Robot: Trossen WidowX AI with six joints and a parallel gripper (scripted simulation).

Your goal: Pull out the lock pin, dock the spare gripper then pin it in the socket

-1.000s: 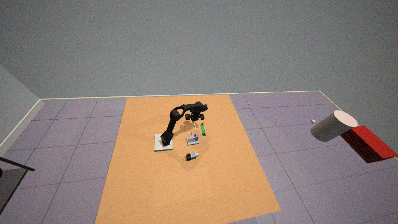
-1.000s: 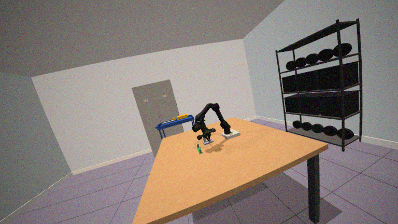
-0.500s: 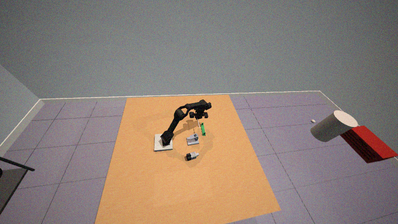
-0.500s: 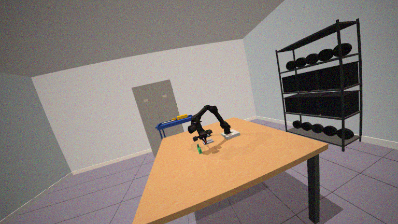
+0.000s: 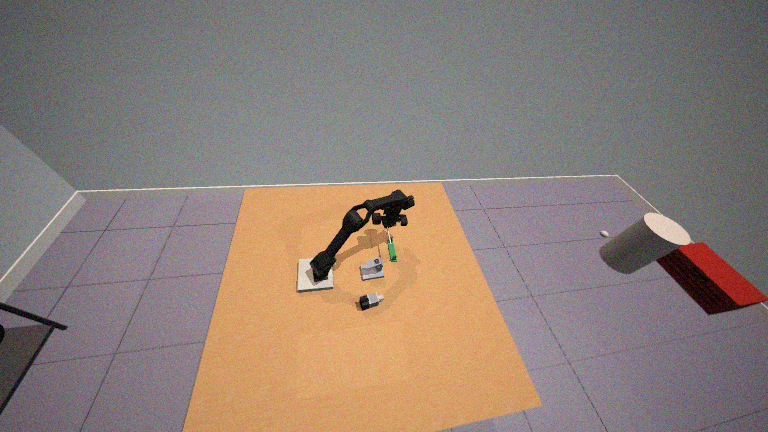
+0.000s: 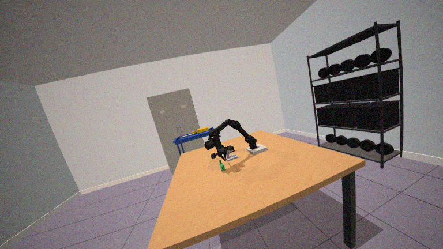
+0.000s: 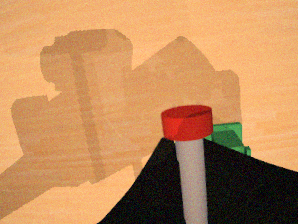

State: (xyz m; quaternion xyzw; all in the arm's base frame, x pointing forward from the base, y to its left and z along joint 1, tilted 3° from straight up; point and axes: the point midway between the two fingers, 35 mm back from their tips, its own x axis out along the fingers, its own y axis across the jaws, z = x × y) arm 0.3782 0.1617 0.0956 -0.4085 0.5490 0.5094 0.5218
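Right now the green strip is 100 mm to the right of my gripper tip, 70 mm below it and 20 mm ahead of it. Also, from my gripper tip: spare gripper 350 mm to the right, 170 mm behind, 60 mm below; then grey mount 190 mm to the right, 110 mm behind, 40 mm below.
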